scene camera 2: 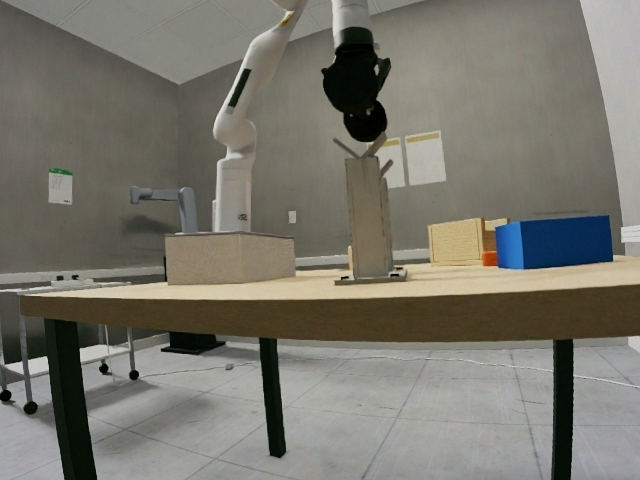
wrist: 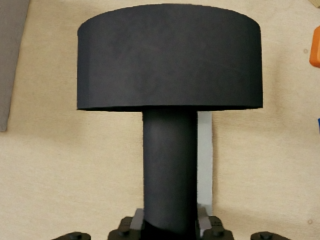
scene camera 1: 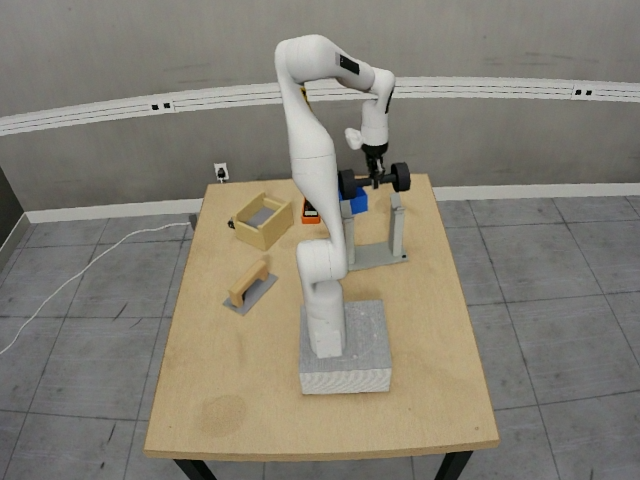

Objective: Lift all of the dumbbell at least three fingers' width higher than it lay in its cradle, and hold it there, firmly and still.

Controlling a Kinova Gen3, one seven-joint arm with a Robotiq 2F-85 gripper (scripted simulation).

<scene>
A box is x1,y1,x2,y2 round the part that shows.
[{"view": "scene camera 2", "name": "my gripper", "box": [321,27,390,116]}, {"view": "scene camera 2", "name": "black dumbbell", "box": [323,57,386,142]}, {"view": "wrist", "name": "black dumbbell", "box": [76,3,263,239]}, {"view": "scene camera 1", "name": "black dumbbell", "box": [338,162,410,199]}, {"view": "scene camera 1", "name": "wooden box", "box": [232,190,293,250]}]
</scene>
